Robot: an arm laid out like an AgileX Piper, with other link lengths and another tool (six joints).
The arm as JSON. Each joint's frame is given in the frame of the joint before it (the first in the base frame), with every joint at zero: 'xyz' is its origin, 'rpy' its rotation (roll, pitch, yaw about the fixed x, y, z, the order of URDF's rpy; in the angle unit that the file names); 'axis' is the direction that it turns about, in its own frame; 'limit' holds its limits. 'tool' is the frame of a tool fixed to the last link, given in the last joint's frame.
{
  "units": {
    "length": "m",
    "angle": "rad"
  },
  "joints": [
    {
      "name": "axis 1",
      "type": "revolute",
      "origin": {
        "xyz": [
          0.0,
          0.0,
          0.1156
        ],
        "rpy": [
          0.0,
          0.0,
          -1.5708
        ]
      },
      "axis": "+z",
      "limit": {
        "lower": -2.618,
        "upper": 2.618
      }
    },
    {
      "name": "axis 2",
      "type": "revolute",
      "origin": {
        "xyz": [
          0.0,
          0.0,
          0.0
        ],
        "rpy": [
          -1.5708,
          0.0,
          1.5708
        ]
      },
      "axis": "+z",
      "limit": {
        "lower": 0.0,
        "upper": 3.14
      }
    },
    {
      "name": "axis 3",
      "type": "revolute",
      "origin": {
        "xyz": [
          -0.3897,
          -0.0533,
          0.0
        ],
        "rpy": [
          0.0,
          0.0,
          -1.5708
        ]
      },
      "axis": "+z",
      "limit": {
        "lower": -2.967,
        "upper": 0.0
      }
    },
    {
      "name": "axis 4",
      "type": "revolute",
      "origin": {
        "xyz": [
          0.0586,
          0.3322,
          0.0
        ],
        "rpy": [
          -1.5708,
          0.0,
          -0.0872
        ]
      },
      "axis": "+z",
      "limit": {
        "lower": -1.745,
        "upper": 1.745
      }
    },
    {
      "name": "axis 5",
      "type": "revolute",
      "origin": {
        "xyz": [
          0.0,
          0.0,
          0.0
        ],
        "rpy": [
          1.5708,
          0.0,
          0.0
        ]
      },
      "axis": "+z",
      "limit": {
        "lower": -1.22,
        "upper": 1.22
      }
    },
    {
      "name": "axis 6",
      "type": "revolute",
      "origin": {
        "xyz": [
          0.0,
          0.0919,
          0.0
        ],
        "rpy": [
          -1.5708,
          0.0,
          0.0
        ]
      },
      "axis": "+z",
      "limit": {
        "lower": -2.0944,
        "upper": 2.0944
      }
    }
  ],
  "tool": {
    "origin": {
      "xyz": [
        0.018,
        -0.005,
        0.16
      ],
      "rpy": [
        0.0,
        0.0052,
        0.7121
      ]
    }
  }
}
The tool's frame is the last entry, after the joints.
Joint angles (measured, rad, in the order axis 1, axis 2, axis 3, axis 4, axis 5, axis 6), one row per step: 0.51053 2.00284 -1.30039 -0.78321 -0.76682 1.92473; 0.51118 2.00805 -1.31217 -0.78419 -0.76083 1.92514; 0.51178 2.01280 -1.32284 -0.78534 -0.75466 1.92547; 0.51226 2.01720 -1.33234 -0.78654 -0.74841 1.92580; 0.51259 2.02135 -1.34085 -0.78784 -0.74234 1.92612; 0.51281 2.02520 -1.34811 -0.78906 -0.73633 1.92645; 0.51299 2.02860 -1.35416 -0.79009 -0.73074 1.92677; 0.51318 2.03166 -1.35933 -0.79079 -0.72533 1.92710; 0.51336 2.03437 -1.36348 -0.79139 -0.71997 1.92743; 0.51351 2.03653 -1.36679 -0.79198 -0.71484 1.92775; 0.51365 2.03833 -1.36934 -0.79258 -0.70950 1.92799; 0.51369 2.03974 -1.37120 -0.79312 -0.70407 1.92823; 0.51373 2.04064 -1.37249 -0.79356 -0.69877 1.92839; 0.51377 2.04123 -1.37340 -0.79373 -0.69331 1.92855
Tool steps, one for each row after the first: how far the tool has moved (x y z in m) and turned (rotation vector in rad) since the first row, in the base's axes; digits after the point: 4 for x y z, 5 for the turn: 0.0028 0.0014 0.0010 -0.00147 -0.00326 -0.00225; 0.0053 0.0025 0.0017 -0.00352 -0.00601 -0.00459; 0.0077 0.0035 0.0020 -0.00606 -0.00804 -0.00708; 0.0099 0.0043 0.0020 -0.00890 -0.00955 -0.00958; 0.0120 0.0050 0.0016 -0.01209 -0.01021 -0.01221; 0.0138 0.0054 0.0011 -0.01523 -0.01033 -0.01475; 0.0155 0.0058 0.0003 -0.01826 -0.00990 -0.01736; 0.0169 0.0060 -0.0007 -0.02152 -0.00888 -0.02001; 0.0182 0.0062 -0.0016 -0.02475 -0.00770 -0.02257; 0.0193 0.0062 -0.0028 -0.02838 -0.00617 -0.02525; 0.0204 0.0060 -0.0040 -0.03218 -0.00431 -0.02812; 0.0212 0.0058 -0.0051 -0.03589 -0.00249 -0.03096; 0.0221 0.0054 -0.0062 -0.03954 -0.00042 -0.03405
